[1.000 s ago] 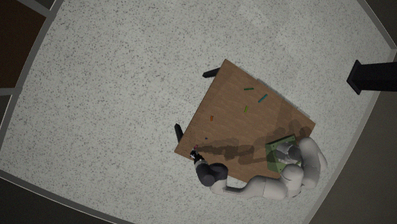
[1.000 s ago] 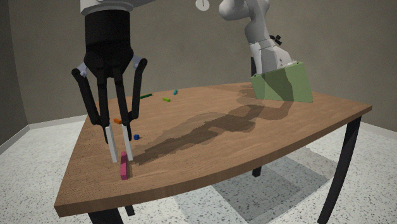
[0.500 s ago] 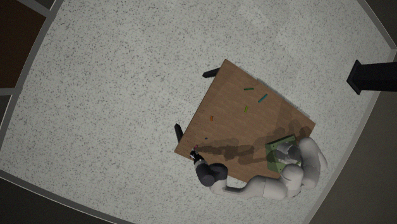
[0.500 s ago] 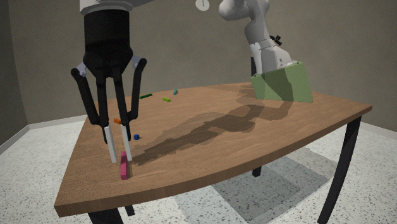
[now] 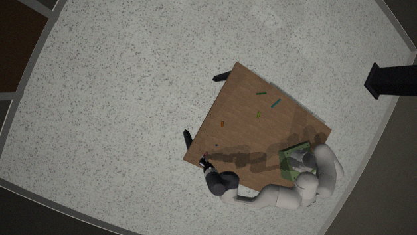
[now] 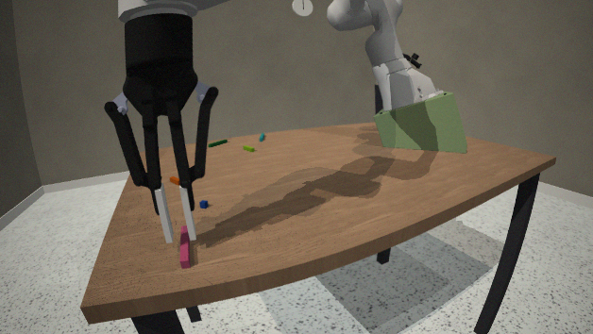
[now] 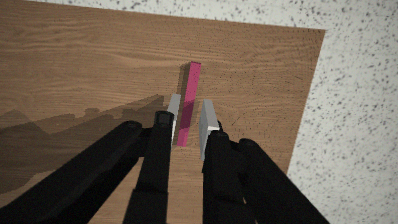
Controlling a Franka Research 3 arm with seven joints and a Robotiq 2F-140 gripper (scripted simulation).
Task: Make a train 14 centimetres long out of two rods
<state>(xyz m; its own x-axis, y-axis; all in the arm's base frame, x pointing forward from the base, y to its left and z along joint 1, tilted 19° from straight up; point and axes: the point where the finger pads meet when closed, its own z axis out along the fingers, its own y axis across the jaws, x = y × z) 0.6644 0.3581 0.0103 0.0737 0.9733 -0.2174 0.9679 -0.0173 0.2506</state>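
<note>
Now: the pink rod 50 mm below my hand. The rest, counted from my hand: lime rod 490 mm to the right, 210 mm behind, 50 mm below; then orange rod 280 mm to the right, 50 mm below; then blue rod 120 mm to the right, 50 mm below, 40 mm behind.
</note>
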